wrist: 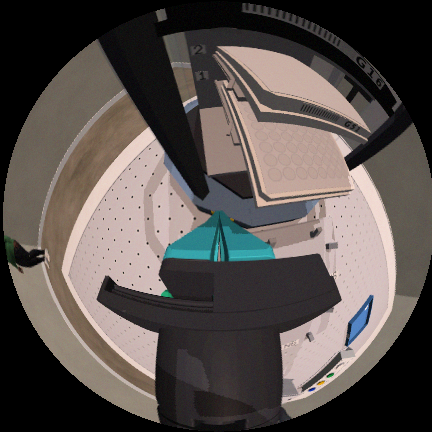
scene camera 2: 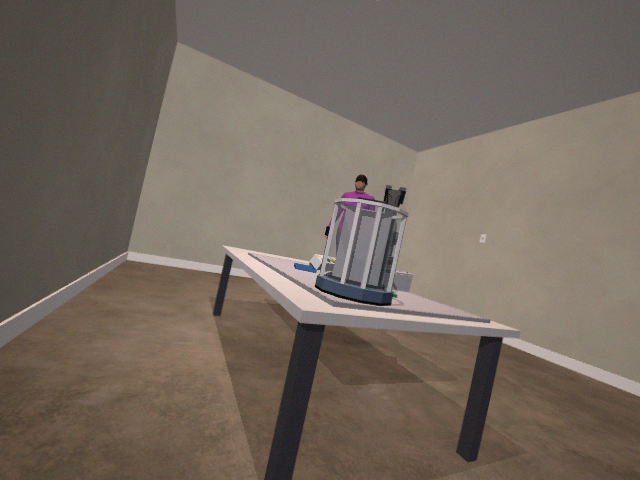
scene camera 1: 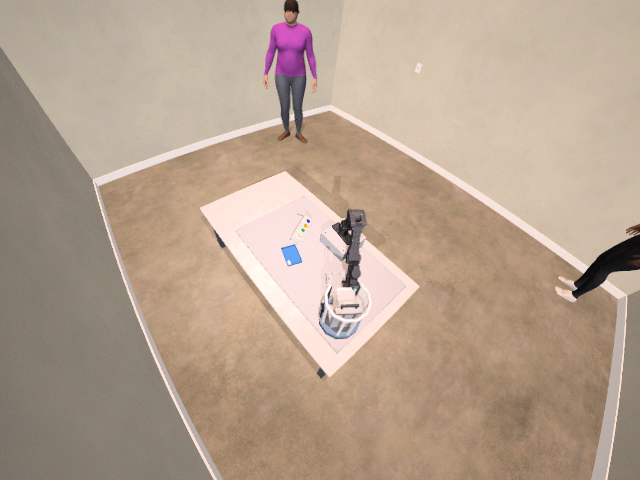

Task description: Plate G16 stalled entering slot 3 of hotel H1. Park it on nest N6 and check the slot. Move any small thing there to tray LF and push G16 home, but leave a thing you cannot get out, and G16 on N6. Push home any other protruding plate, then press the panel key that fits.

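Pixels of known places: gripper, fingertip midpoint: (wrist: 218,216); arm's base, link origin: (scene camera 1: 342,233).
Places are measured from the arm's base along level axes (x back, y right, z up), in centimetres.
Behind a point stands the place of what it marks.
Observation:
My gripper (wrist: 218,216) {y -40.7, x -25.9, z -3.6 cm} (scene camera 1: 356,290) {y -40.7, x -25.9, z -3.6 cm} is shut with nothing between its teal fingertips. It is low, just outside hotel H1 (scene camera 1: 338,333) {y -55.4, x -45.4, z -0.5 cm} (scene camera 2: 354,291) {y -58.1, x -42.4, z -6.5 cm} (wrist: 237,206) {y -40.5, x -28.2, z -5.3 cm}, in front of its blue base. In the wrist view the dark front of plate G16 (wrist: 369,71) crosses the top, above pale plate G51 (wrist: 310,82). A lower pale plate (wrist: 300,157) {y -39.6, x -31.6, z 2.7 cm} with round wells sits below G51. Slot labels 1 and 2 show at the left; the inside of slot 3 is hidden. The key panel (scene camera 1: 301,227) {y 20.1, x -22.0, z -1.9 cm} (wrist: 325,378) has coloured keys. No small thing is visible in the slots.
A blue tray (scene camera 1: 291,255) {y 7.6, x -38.4, z -9.1 cm} (scene camera 2: 305,267) {y 0.0, x -40.3, z -7.6 cm} (wrist: 360,322) {y 10.0, x -39.4, z -9.0 cm} lies near the panel; its label is unreadable. Dark hotel posts (wrist: 167,115) flank the plates. Small grey posts (wrist: 316,231) {y -33.7, x -32.0, z -2.0 cm} stand on the pegboard mat. A white box (scene camera 1: 334,241) {y -2.3, x -9.3, z -0.5 cm} is by the arm's base. A green knob (wrist: 166,294) {y -37.3, x -14.1, z -8.1 cm} shows beside the gripper.

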